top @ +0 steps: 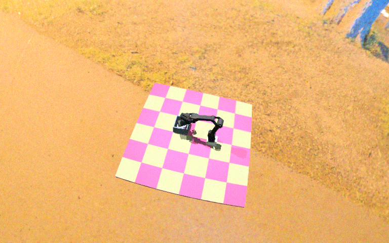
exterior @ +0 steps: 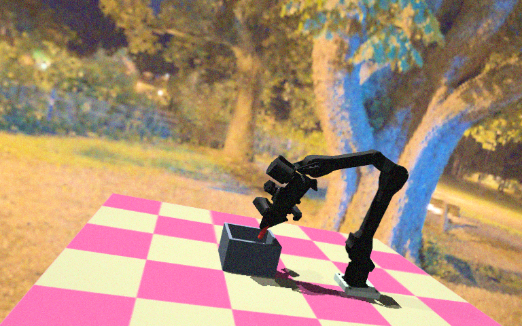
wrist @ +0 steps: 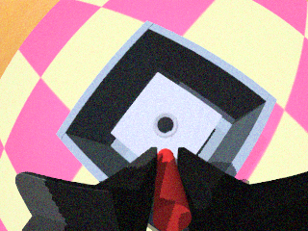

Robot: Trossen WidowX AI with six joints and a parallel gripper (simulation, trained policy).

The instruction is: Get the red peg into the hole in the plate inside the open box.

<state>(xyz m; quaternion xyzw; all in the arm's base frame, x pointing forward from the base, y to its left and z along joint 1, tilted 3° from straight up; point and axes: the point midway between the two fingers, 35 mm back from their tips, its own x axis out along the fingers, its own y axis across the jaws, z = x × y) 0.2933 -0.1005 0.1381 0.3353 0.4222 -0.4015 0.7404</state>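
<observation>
The red peg is 10 mm behind my gripper tip, 10 mm to the left of it and 10 mm above it. Also, from my gripper tip: dark box 20 mm ahead, 20 mm to the right, 100 mm below.
</observation>
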